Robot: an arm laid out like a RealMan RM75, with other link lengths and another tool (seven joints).
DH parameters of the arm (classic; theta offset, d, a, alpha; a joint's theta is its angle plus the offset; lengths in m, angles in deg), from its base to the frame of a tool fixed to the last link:
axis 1: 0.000 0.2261 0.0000 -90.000
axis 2: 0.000 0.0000 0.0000 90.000
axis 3: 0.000 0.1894 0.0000 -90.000
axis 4: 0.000 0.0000 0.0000 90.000
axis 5: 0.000 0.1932 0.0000 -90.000
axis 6: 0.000 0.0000 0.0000 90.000
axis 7: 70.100 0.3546 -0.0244 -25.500
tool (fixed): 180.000 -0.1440 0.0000 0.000
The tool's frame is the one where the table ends.
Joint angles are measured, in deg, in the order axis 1, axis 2, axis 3, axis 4, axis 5, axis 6, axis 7. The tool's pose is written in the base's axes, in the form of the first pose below.
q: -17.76 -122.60 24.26 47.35 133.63 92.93 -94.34
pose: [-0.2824, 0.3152, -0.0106], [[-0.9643, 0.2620, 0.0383], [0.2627, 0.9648, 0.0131], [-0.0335, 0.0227, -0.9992]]
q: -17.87 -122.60 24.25 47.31 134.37 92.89 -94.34
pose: [-0.2837, 0.3140, -0.0124], [[-0.9649, 0.2609, 0.0310], [0.2611, 0.9653, 0.0031], [-0.0291, 0.0111, -0.9995]]
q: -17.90 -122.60 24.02 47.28 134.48 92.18 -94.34
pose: [-0.2864, 0.3154, -0.0111], [[-0.9670, 0.2539, 0.0228], [0.2542, 0.9671, 0.0121], [-0.0189, 0.0175, -0.9997]]
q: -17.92 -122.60 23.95 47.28 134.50 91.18 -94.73
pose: [-0.2902, 0.3174, -0.0096], [[-0.9705, 0.2409, 0.0136], [0.2411, 0.9702, 0.0227], [-0.0078, 0.0253, -0.9997]]
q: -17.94 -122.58 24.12 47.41 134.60 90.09 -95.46
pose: [-0.2944, 0.3194, -0.0082], [[-0.9744, 0.2248, 0.0018], [0.2248, 0.9739, 0.0303], [0.0050, 0.0299, -0.9995]]
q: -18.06 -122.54 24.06 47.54 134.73 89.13 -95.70
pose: [-0.2976, 0.3218, -0.0060], [[-0.9762, 0.2167, -0.0116], [0.2161, 0.9755, 0.0403], [0.0200, 0.0368, -0.9991]]
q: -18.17 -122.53 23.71 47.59 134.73 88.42 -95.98
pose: [-0.3003, 0.3239, -0.0035], [[-0.9782, 0.2067, -0.0175], [0.2056, 0.9772, 0.0526], [0.0280, 0.0478, -0.9985]]
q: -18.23 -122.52 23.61 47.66 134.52 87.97 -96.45
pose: [-0.3017, 0.3256, -0.0016], [[-0.9801, 0.1977, -0.0181], [0.1963, 0.9786, 0.0615], [0.0299, 0.0567, -0.9979]]
